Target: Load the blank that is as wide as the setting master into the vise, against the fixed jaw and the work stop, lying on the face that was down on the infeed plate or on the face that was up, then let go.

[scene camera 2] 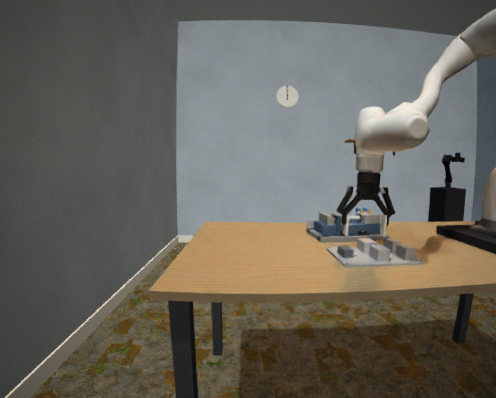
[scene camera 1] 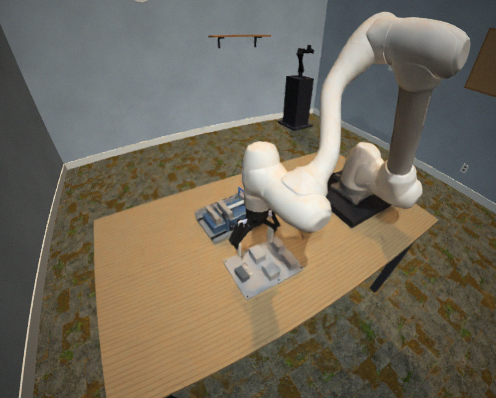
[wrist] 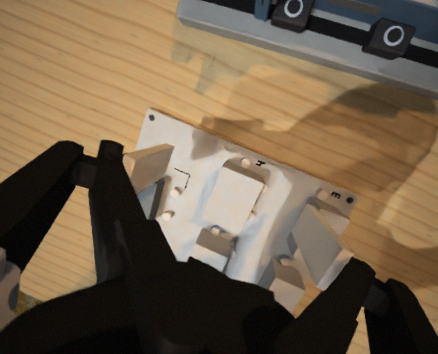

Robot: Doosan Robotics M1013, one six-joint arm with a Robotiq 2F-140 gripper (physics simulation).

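Pixels of known places: gripper, fingertip midpoint: (scene camera 2: 364, 234) (scene camera 1: 254, 246) (wrist: 233, 189); arm's base at its link origin: (scene camera 1: 352, 190).
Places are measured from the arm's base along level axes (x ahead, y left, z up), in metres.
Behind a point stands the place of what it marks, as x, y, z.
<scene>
My gripper (scene camera 1: 255, 242) {0.665, 0.042, 0.022} (scene camera 2: 366, 223) (wrist: 233, 189) {0.665, 0.042, 0.022} is open and empty above the infeed plate (scene camera 1: 255, 287) {0.742, 0.170, -0.028} (scene camera 2: 351, 260) {0.759, 0.156, -0.029} (wrist: 165, 128) {0.760, 0.018, -0.029}. In the wrist view its pads stand wide either side of a pale block (scene camera 1: 257, 255) {0.672, 0.076, 0.007} (scene camera 2: 366, 245) {0.678, 0.089, -0.003} (wrist: 234, 196) {0.662, 0.053, 0.007} on the plate. A small darker block (scene camera 1: 242, 272) {0.756, 0.105, -0.004} (scene camera 2: 345, 251) {0.769, 0.130, -0.007} lies at the plate's left; the left finger partly hides it in the wrist view. Another pale block (scene camera 1: 271, 271) {0.669, 0.163, 0.007} (scene camera 2: 380, 253) {0.677, 0.179, -0.003} stands nearer the front. Two blocks stand at the right, one longer (scene camera 1: 287, 259) {0.587, 0.152, 0.007} (scene camera 2: 406, 252) {0.589, 0.181, -0.003}. I cannot tell which matches the setting master's width.
The blue vise (scene camera 1: 218, 229) {0.737, -0.126, 0.004} (scene camera 2: 325, 229) {0.748, -0.125, 0.008} with grey jaws stands behind the plate; its grey base (wrist: 320, 57) {0.633, -0.096, -0.018} and two dark parts with white rings show at the top of the wrist view. Short pins stand on the plate. The arm's black base (scene camera 1: 353, 212) {0.141, 0.119, 0.000} is at the right.
</scene>
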